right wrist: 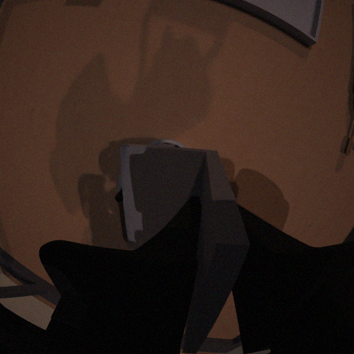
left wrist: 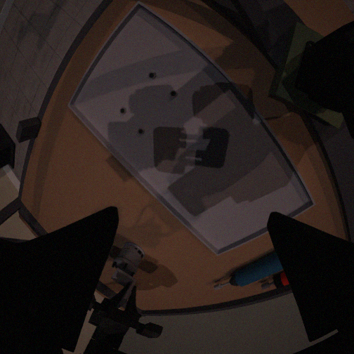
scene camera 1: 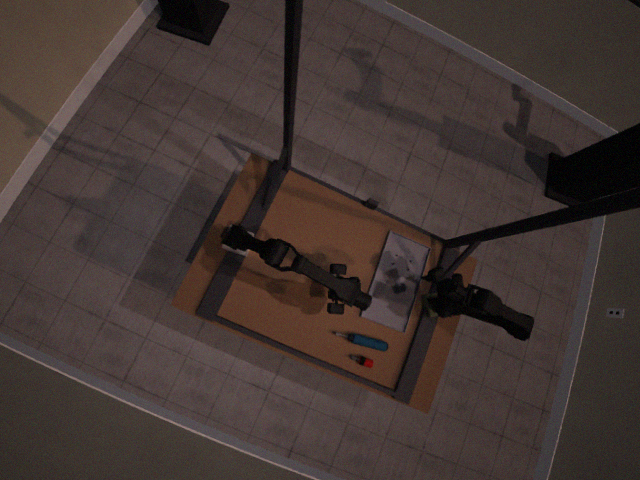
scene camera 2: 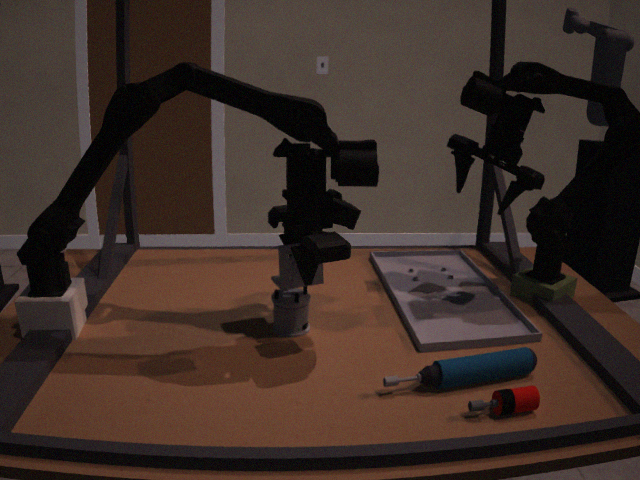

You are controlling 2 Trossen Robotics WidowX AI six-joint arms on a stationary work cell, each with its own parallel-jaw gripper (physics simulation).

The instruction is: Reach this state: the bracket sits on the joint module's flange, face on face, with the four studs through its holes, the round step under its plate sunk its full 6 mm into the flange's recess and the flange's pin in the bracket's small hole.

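Seen in the pictures: left gripper, fingertip midpoint: (scene camera 1: pixel 424 288) (scene camera 2: pixel 478 203); right gripper, fingertip midpoint: (scene camera 2: pixel 306 282); left arm's base, origin of the base link: (scene camera 2: pixel 545 276); right arm's base, origin of the base link: (scene camera 1: pixel 237 240) (scene camera 2: pixel 50 289).
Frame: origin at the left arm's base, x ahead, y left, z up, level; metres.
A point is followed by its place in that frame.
Note:
The grey bracket (scene camera 2: pixel 300 273) (left wrist: pixel 121 278) (right wrist: pixel 165 182) is held by my right gripper (scene camera 2: pixel 305 277) @(x 0.476, y -0.158, z 0.052 m) (right wrist: pixel 207 204), which is shut on its upright web. The bracket's plate hangs close above the round grey joint module (scene camera 2: pixel 291 316) @(x 0.495, y -0.170, z -0.006 m) (left wrist: pixel 131 253), around the height of the stud tops. Dark studs show below the plate in scene camera 2. In the right wrist view the plate hides most of the module; one stud (right wrist: pixel 119 195) shows outside the plate's left edge. The recess, the pin and the small hole are hidden. My left gripper (scene camera 2: pixel 479 201) @(x 0.131, y -0.099, z 0.145 m) (left wrist: pixel 197 218) is open and empty, high beyond the tray's right side.
A shallow grey tray (scene camera 1: pixel 385 316) @(x 0.246, y 0.014, z -0.039 m) (scene camera 2: pixel 480 338) @(x 0.273, y 0.042, z -0.027 m) (left wrist: pixel 250 212) with several small dark nuts (scene camera 2: pixel 410 270) @(x 0.142, y -0.249, z -0.034 m) lies right of the module. A blue driver (scene camera 1: pixel 368 342) @(x 0.355, y 0.100, z -0.002 m) (scene camera 2: pixel 483 369) @(x 0.365, y 0.117, z -0.013 m) and a red driver (scene camera 1: pixel 366 361) @(x 0.376, y 0.178, z -0.010 m) (scene camera 2: pixel 526 400) @(x 0.376, y 0.201, z -0.017 m) lie in front of it. Dark frame posts stand at the back corners.

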